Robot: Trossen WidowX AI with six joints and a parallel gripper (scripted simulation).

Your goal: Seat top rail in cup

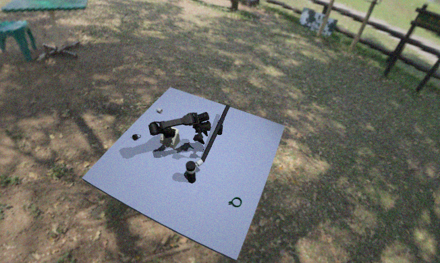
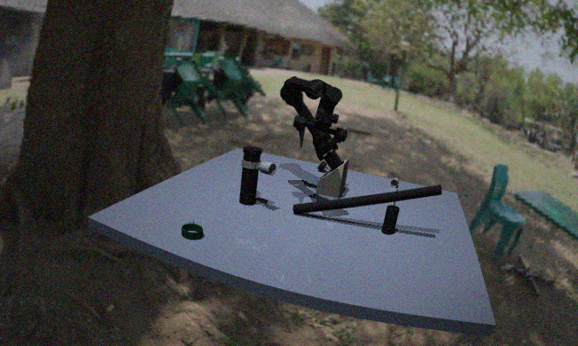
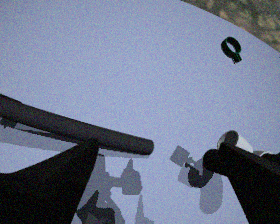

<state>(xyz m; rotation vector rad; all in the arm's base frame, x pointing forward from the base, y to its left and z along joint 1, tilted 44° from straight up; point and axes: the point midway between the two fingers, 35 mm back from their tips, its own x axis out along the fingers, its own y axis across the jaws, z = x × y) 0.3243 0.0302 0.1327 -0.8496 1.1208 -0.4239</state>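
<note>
The light brace band lies 190 mm to the right of my gripper tip, 90 mm below it and 10 mm behind it. From my gripper tip the other things lie so: short line post (310 mm to the left, 130 mm below, 20 mm ahead); green ring (340 mm ahead, 290 mm to the right, 230 mm below).
</note>
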